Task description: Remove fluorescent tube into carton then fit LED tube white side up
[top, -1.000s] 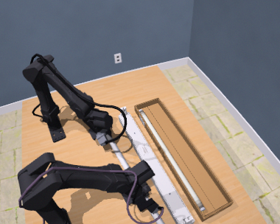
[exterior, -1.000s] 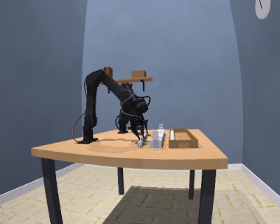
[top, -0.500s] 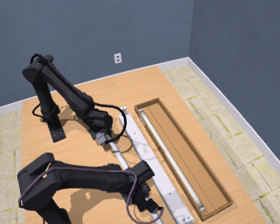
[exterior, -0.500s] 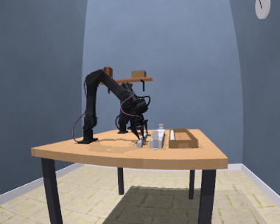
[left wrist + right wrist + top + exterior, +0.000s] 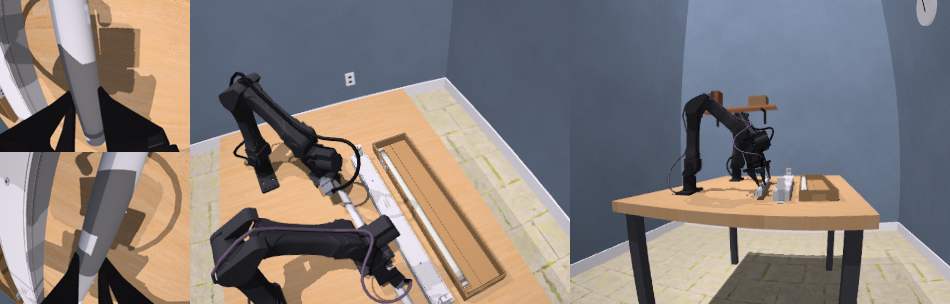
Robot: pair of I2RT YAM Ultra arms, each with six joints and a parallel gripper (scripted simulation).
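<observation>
Now: right hand 2 cm past the LED tube, 12 cm to the right of it and 1 cm above it. From my right hand the other things lie so: light fixture (8 cm ahead, 14 cm to the left, 2 cm above); then old fluorescent tube (16 cm ahead, 16 cm to the left, 1 cm below); then lampholder (12 cm ahead, 16 cm to the right, 3 cm above).
</observation>
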